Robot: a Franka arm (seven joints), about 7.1 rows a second.
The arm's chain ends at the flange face. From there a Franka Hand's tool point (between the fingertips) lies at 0.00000 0.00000 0.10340 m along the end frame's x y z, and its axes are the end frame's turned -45 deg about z.
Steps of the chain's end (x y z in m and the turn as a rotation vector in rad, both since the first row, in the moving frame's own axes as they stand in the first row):
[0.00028, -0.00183, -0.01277, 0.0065, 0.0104, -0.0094]
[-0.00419, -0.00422, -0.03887, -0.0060, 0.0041, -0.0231]
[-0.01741, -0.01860, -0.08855, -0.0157, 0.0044, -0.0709]
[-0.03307, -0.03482, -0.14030, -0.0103, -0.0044, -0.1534]
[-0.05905, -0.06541, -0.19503, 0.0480, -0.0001, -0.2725]
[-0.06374, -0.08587, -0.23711, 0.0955, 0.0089, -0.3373]
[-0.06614, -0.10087, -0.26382, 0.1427, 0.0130, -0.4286]
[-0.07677, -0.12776, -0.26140, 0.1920, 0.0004, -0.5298]
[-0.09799, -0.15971, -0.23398, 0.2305, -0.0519, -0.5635]
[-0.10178, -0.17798, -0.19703, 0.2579, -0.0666, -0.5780]
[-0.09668, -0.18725, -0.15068, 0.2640, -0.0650, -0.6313]
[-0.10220, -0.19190, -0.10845, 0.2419, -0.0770, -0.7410]
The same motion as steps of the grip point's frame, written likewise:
[0.00273, -0.00082, -0.01278, -0.0028, 0.0120, -0.0094]
[-0.00011, -0.00521, -0.03887, -0.0071, -0.0013, -0.0231]
[0.00007, -0.02397, -0.08856, -0.0142, -0.0080, -0.0709]
[0.00020, -0.04749, -0.14031, -0.0042, -0.0104, -0.1534]
[0.00748, -0.09195, -0.19515, 0.0340, 0.0339, -0.2725]
[0.02207, -0.11327, -0.23758, 0.0612, 0.0738, -0.3373]
[0.03356, -0.12966, -0.26486, 0.0917, 0.1101, -0.4286]
[0.04578, -0.16153, -0.26326, 0.1355, 0.1360, -0.5298]
[0.05026, -0.20517, -0.23678, 0.1997, 0.1263, -0.5635]
[0.06031, -0.22388, -0.20058, 0.2295, 0.1353, -0.5780]
[0.07017, -0.22739, -0.15435, 0.2326, 0.1407, -0.6313]
[0.06608, -0.23321, -0.11161, 0.2255, 0.1166, -0.7410]

